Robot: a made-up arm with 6 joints. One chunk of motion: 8 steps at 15 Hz.
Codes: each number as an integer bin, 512 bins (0 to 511) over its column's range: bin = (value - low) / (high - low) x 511, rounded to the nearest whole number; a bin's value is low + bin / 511 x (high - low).
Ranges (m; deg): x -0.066..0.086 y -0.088..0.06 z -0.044..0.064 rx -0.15..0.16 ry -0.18..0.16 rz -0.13..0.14
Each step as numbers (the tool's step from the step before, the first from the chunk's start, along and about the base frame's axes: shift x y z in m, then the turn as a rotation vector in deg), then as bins.
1 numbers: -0.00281 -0.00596 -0.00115 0.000 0.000 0.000
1 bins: 212 283 203 247 271 246
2 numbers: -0.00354 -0.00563 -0.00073 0.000 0.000 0.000
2 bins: 210 284 205 247 271 246
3 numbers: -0.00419 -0.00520 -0.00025 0.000 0.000 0.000
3 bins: 208 286 207 247 271 246
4 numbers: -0.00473 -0.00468 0.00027 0.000 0.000 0.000
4 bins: 206 288 209 247 271 246
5 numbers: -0.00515 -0.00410 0.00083 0.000 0.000 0.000
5 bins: 205 290 212 247 271 246
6 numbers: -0.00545 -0.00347 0.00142 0.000 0.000 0.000
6 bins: 204 292 215 247 271 246
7 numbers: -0.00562 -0.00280 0.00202 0.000 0.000 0.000
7 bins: 203 294 218 247 271 246
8 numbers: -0.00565 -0.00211 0.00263 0.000 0.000 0.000
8 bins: 203 297 221 247 271 246
